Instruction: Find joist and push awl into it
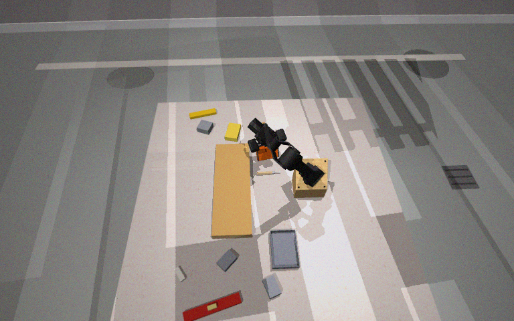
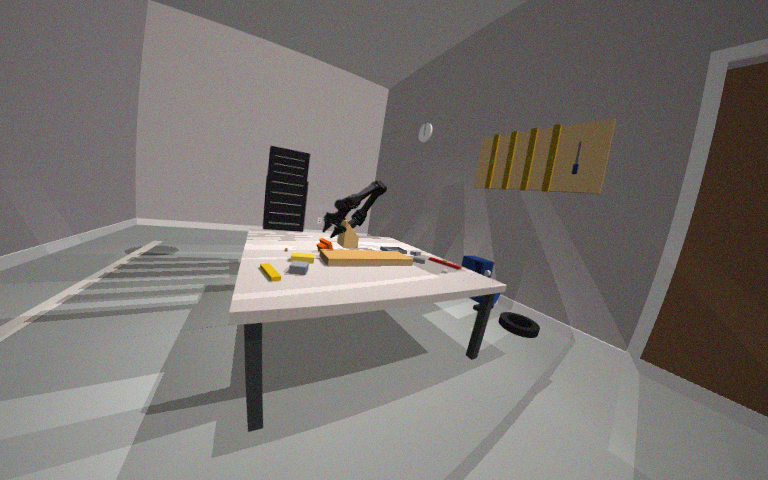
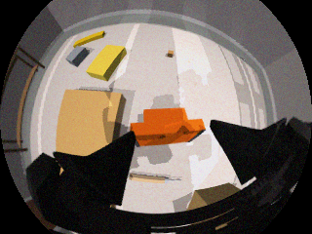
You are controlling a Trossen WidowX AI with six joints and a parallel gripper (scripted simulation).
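Now: the stud finder 1 cm ahead of my gripper tip, 2 cm to the right of it and 8 cm below it. Round my gripper tip: green square (3 cm ahead, 3 cm to the right, 9 cm below); grey block (35 cm ahead, 20 cm to the right, 9 cm below); awl (2 cm behind, 12 cm to the left, 10 cm below).
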